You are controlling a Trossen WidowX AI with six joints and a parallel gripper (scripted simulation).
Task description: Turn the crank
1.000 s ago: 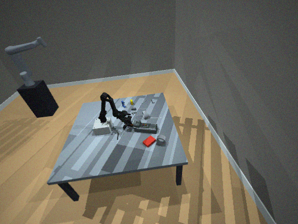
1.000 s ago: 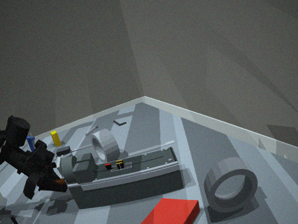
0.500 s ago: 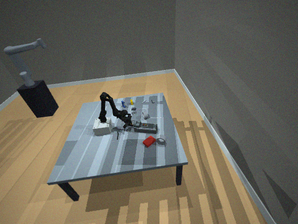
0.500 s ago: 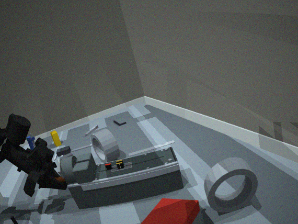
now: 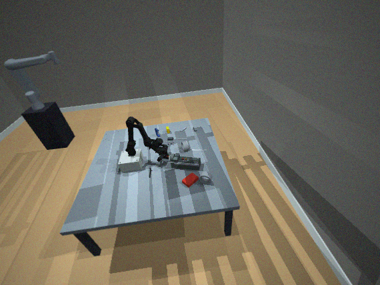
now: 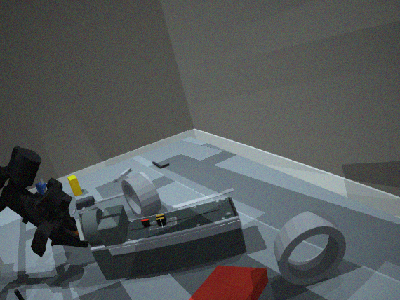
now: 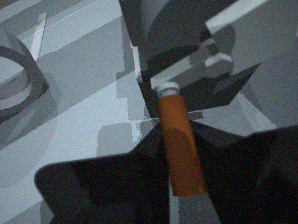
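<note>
My gripper tip is 13 cm short of the red pointer, 6 cm to the left of it and 3 cm below it. The rest, counted from my gripper tip: brown handle: 3 cm above, 2 cm behind; yellow block: 53 cm to the left, 3 cm behind, 2 cm below; blue clamp: 48 cm to the left, 15 cm behind.
</note>
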